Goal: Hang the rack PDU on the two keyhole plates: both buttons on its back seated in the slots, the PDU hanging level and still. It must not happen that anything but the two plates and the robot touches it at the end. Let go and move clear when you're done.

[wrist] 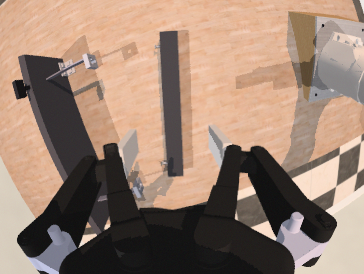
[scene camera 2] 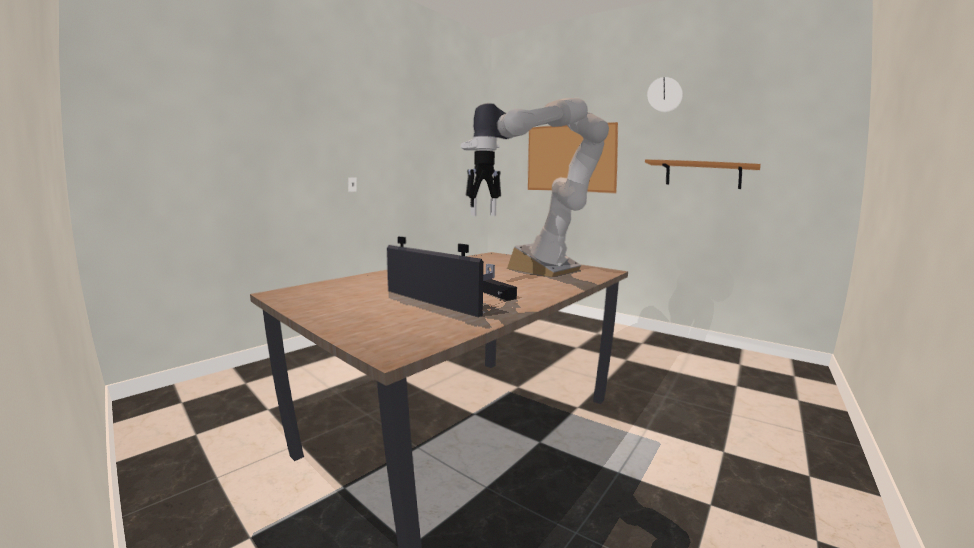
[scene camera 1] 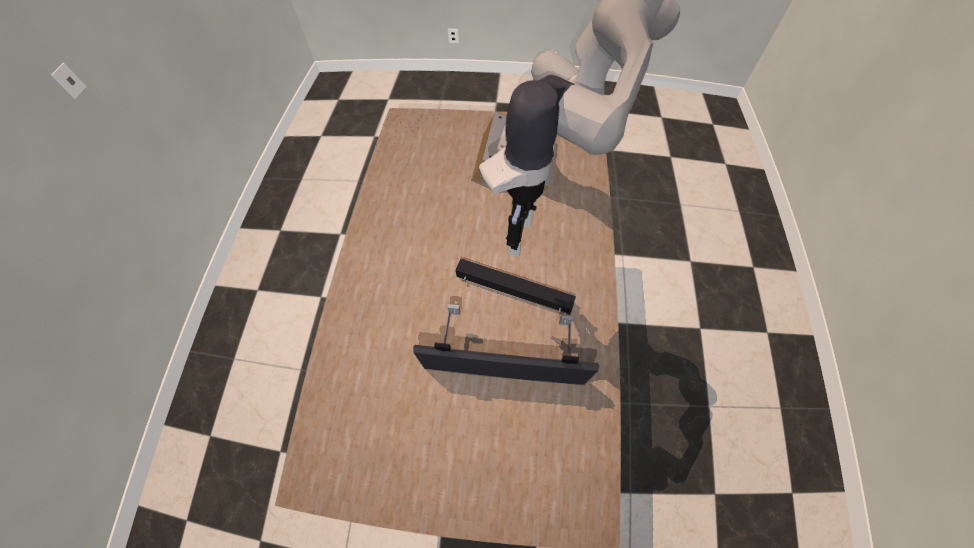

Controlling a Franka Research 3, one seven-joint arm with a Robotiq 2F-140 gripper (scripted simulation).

Labels:
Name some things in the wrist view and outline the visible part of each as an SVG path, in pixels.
The gripper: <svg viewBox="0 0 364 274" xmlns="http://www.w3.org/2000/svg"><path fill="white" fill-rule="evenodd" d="M337 221L332 215L304 195L296 183L264 147L252 146L250 151L242 151L241 154L241 146L234 145L216 125L209 125L209 149L220 168L216 185L212 187L207 204L178 209L156 207L138 209L127 181L127 177L139 152L137 130L130 129L118 144L108 143L103 145L104 159L96 160L95 156L88 155L80 160L44 212L18 235L17 243L40 274L294 274L295 269L301 265L311 267L316 264L337 227ZM106 181L110 227L79 247L102 182ZM240 173L248 173L248 177L266 214L276 241L235 219Z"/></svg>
A rack PDU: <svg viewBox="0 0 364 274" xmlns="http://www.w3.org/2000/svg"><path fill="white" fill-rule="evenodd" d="M159 32L160 45L154 45L155 49L160 48L167 157L167 162L162 161L162 165L167 164L168 177L184 176L178 31Z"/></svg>

